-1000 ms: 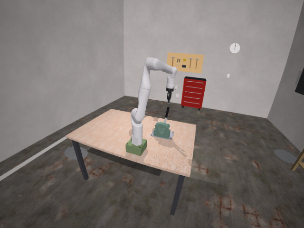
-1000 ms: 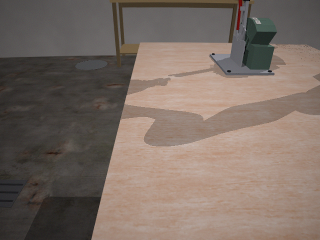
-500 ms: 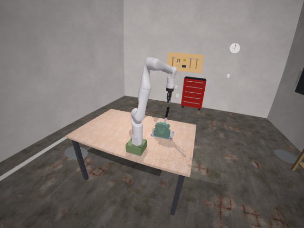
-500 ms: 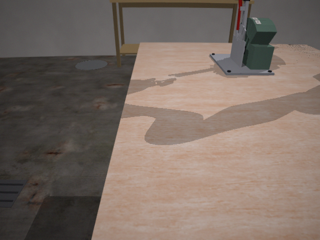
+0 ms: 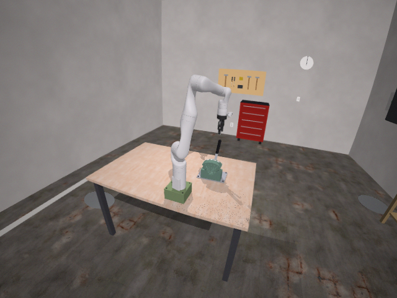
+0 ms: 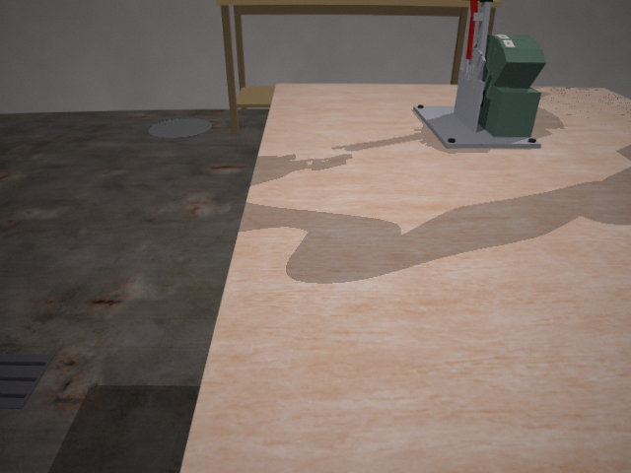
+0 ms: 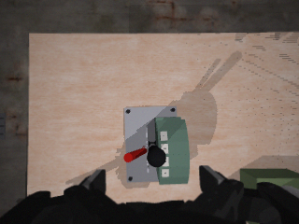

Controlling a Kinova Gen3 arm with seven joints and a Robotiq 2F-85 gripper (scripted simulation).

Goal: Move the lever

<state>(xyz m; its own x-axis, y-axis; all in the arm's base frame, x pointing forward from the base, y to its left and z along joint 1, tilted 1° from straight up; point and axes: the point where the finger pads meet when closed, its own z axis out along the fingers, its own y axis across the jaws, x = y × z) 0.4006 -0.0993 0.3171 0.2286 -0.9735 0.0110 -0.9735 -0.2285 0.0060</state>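
My gripper is now 210 mm above the red bar, 20 mm to the right of it and 10 mm short of it.
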